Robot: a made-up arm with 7 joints. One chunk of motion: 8 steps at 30 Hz.
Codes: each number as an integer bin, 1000 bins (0 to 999) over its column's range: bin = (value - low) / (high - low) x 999, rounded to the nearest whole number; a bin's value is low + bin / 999 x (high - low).
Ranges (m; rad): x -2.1..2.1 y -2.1..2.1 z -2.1..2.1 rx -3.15..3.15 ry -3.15..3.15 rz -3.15..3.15
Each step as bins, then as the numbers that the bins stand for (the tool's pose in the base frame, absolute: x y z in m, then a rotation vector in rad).
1 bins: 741 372 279 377 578 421
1 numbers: 1.0153 -0.5360 -0.9270 -0.7725 0.4950 -0.4950
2 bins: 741 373 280 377 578 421
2 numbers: 1.0153 -0.5318 -0.9228 -0.7725 0.4950 -0.4950
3 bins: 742 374 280 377 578 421
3 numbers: 1.0195 -0.5276 -0.9228 -0.7725 0.4950 -0.4950
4 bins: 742 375 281 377 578 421
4 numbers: 1.0195 -0.5234 -0.9186 -0.7725 0.4950 -0.4950
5 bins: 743 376 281 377 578 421
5 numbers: 1.0237 -0.5192 -0.9186 -0.7725 0.4950 -0.4950
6 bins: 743 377 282 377 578 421
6 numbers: 1.0237 -0.5150 -0.9144 -0.7725 0.4950 -0.4950
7 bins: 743 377 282 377 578 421
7 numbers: 1.0237 -0.5150 -0.9144 -0.7725 0.4950 -0.4950
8 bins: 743 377 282 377 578 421
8 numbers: 1.0237 -0.5150 -0.9144 -0.7725 0.4950 -0.4950
